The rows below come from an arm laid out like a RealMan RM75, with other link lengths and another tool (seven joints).
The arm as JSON. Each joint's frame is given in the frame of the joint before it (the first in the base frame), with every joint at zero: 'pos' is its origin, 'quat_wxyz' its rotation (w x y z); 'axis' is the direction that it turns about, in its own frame. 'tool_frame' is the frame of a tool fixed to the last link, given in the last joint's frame.
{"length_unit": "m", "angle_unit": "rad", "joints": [
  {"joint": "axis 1", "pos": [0.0, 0.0, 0.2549], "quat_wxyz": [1.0, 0.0, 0.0, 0.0], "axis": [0.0, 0.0, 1.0]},
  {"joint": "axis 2", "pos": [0.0, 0.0, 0.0], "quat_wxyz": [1.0, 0.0, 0.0, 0.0], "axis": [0.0, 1.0, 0.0]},
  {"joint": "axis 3", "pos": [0.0, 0.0, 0.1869], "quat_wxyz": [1.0, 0.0, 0.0, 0.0], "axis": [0.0, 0.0, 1.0]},
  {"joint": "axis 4", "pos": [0.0, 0.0, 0.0], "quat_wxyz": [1.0, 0.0, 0.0, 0.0], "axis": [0.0, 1.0, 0.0]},
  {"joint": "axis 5", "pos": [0.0, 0.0, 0.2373], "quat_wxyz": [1.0, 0.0, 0.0, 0.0], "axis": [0.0, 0.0, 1.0]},
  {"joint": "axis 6", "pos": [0.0, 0.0, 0.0], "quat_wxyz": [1.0, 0.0, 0.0, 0.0], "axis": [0.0, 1.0, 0.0]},
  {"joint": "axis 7", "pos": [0.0, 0.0, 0.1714], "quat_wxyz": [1.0, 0.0, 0.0, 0.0], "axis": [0.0, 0.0, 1.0]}
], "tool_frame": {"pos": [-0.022, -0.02, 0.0], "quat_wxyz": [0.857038, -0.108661, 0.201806, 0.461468]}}
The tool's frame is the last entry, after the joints.
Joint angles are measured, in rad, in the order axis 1, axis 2, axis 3, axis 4, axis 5, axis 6, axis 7. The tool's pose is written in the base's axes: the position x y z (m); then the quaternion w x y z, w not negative. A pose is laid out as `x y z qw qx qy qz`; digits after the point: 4 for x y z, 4 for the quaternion.
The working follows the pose.
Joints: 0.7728 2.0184 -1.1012 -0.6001 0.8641 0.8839 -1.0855
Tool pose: 0.2117 0.4556 0.0131 0.0759 -0.6440 0.7609 -0.0220
Where each joint sits with the arm in this pose, in the base's axes (m; each line is computed from the numbers above, not from the rounded line before):
axis 1: 0.0000 0.0000 0.2549
axis 2: 0.0000 0.0000 0.2549
axis 3: 0.1206 0.1176 0.1740
axis 4: 0.1206 0.1176 0.1740
axis 5: 0.1824 0.3448 0.1439
axis 6: 0.1824 0.3448 0.1439
axis 7: 0.2166 0.4298 -0.0009
the tool: 0.2117 0.4556 0.0131

